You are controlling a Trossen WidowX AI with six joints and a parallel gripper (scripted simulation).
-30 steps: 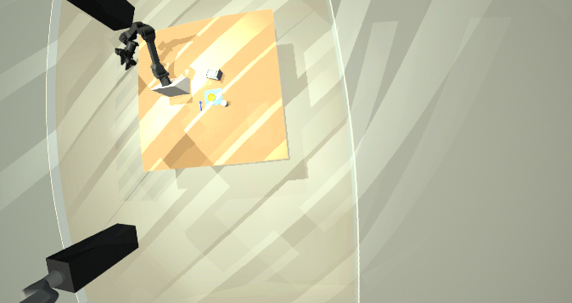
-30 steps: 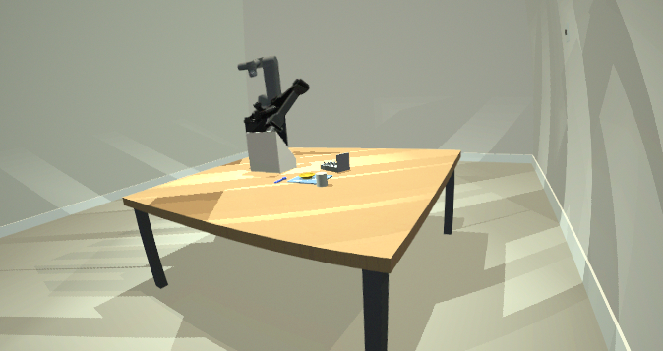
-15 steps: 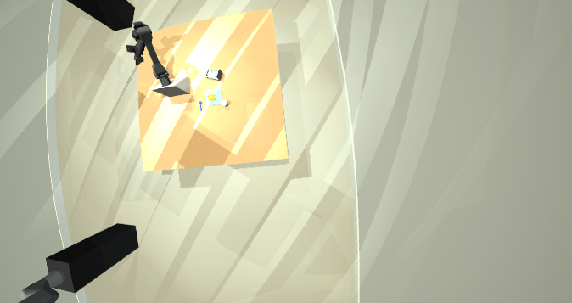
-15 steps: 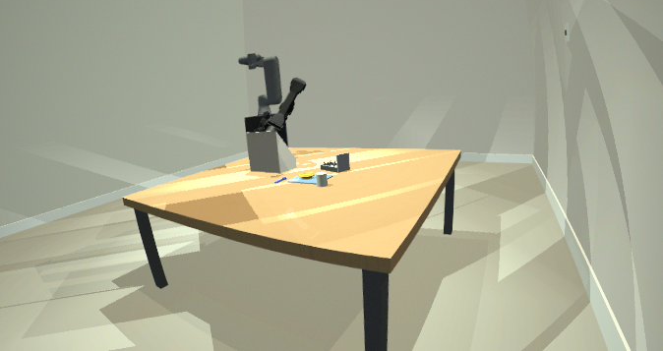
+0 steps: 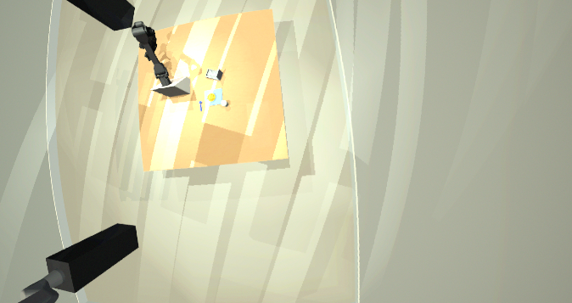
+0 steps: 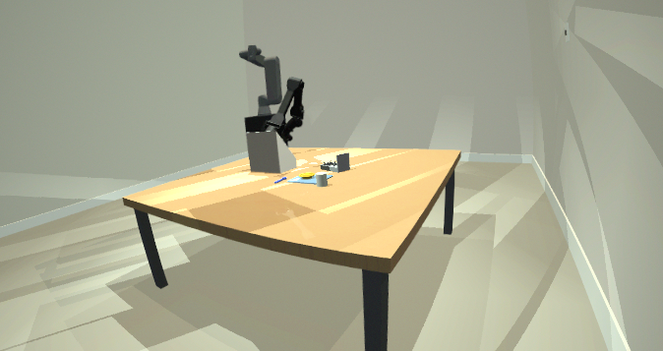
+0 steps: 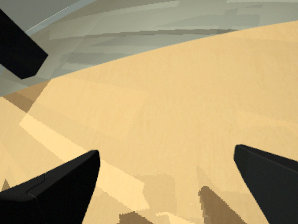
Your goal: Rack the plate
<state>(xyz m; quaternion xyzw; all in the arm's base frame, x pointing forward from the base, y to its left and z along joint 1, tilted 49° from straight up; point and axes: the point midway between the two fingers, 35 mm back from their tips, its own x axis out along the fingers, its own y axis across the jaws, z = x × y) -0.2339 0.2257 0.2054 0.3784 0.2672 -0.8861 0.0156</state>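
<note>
Now: gripper tip 550 mm short of the plate, 370 mm to the left of it and 80 mm above it. Round my gripper tip: dish rack: 560 mm ahead, 170 mm to the right, 70 mm below; then white cup: 670 mm ahead, 430 mm to the right, 70 mm below.
</note>
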